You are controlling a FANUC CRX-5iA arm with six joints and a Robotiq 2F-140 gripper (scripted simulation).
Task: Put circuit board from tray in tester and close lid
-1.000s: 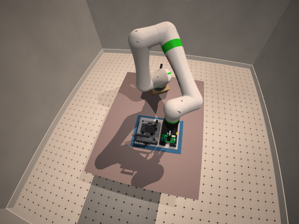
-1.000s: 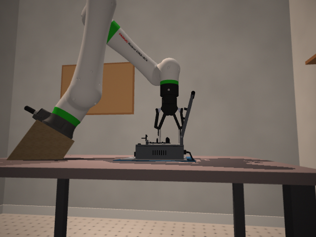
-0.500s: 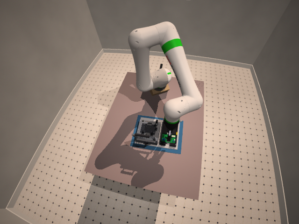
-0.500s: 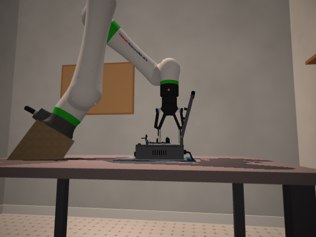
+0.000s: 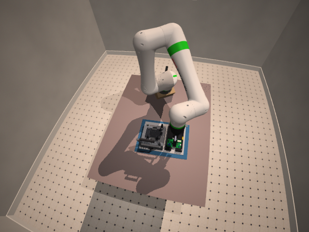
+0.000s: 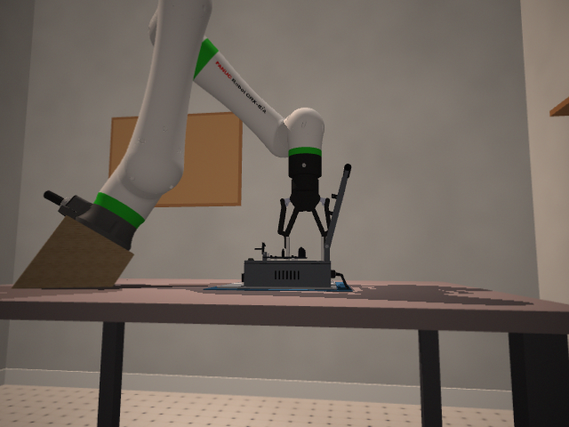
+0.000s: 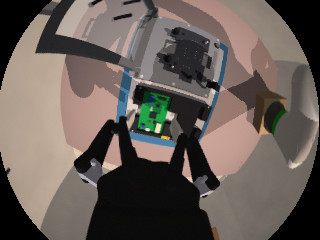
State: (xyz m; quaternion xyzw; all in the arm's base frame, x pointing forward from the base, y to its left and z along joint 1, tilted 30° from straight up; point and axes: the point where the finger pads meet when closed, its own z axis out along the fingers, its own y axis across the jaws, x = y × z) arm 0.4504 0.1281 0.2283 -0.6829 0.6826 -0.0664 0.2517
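My gripper is now 7 cm above the green circuit board. Also, from my hand: latch hook 12 cm to the right, 9 cm behind; tester 13 cm to the right, 3 cm above; tester plate 17 cm to the right, 2 cm behind, 1 cm below.
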